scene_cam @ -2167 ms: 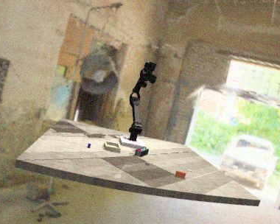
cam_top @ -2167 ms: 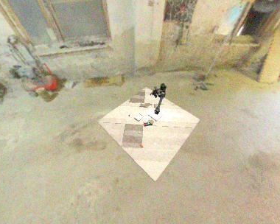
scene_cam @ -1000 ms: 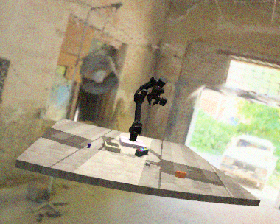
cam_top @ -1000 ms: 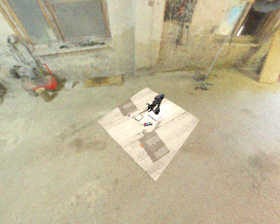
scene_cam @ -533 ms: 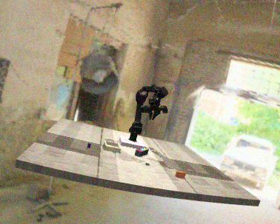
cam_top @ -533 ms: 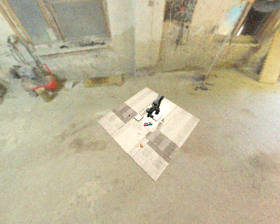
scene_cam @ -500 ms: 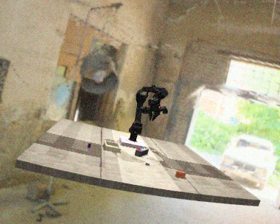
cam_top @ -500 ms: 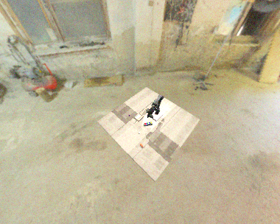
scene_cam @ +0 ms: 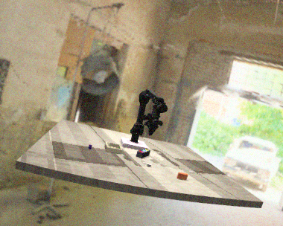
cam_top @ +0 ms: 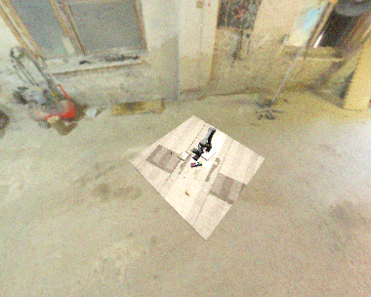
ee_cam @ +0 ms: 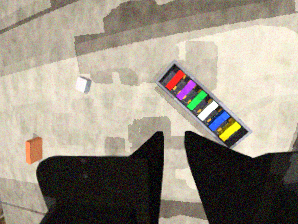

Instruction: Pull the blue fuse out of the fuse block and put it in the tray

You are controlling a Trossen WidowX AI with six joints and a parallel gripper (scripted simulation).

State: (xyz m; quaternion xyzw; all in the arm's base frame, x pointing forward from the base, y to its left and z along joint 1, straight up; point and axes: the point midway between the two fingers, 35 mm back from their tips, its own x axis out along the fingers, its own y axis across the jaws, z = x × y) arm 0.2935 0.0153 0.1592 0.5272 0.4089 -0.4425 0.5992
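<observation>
The blue fuse lies 130 mm below my gripper tip, 50 mm behind it and 10 mm to the left of it. The rest, counted from my gripper tip: purple fuse 130 mm below, 20 mm to the right; green fuse 130 mm below, 10 mm to the right, 10 mm behind; white fuse 130 mm below, 30 mm behind.
</observation>
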